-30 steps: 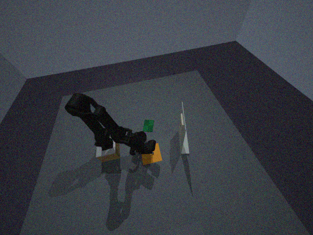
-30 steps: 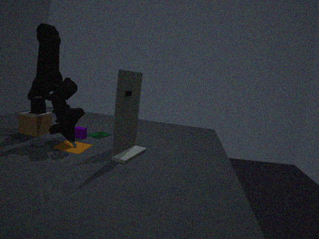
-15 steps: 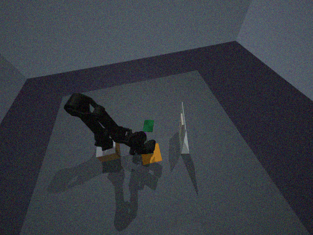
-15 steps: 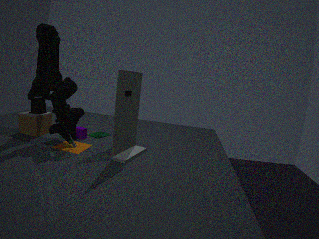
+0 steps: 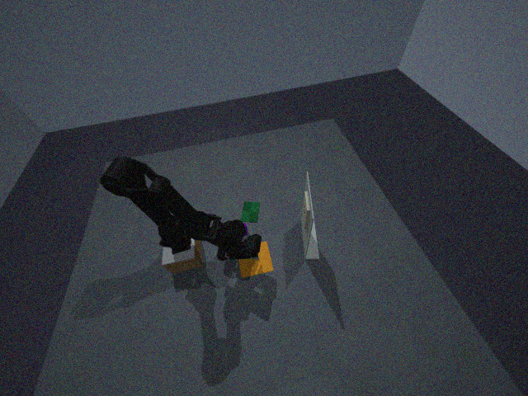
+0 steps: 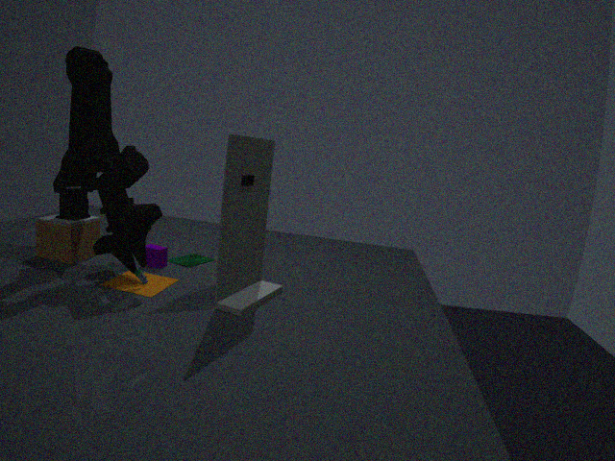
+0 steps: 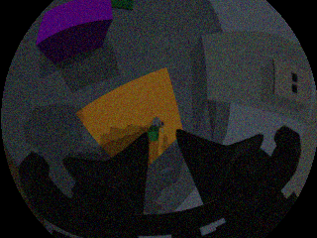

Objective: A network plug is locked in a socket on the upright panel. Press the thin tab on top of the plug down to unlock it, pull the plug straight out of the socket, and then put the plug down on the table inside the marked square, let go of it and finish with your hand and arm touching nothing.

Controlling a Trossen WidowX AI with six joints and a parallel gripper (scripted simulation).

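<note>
Right now the network plug is 10 mm ahead of my gripper tip and 10 mm below it. Round my gripper tip: orange square (30 mm below); then upright panel (210 mm ahead, 20 mm to the left, 110 mm above); then flat green block (30 mm ahead, 210 mm to the left, 30 mm below).
</note>
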